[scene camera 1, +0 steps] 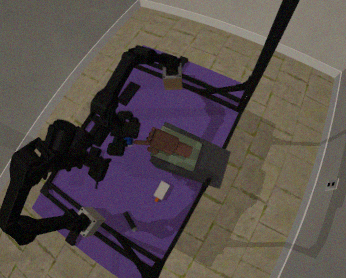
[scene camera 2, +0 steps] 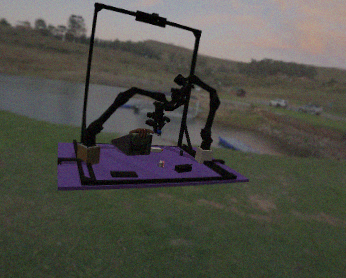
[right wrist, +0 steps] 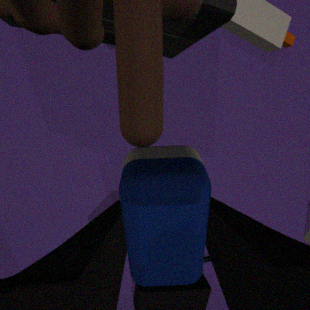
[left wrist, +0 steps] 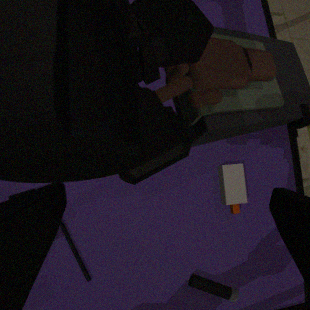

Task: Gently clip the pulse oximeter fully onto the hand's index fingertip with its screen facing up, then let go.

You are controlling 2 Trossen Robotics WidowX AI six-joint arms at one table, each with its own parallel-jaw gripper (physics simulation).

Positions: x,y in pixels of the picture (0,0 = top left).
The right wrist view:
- right gripper: 163,207
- blue pulse oximeter: 164,191, held by the right gripper
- white box with orange tip: 268,32, on the table
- index finger: 138,38
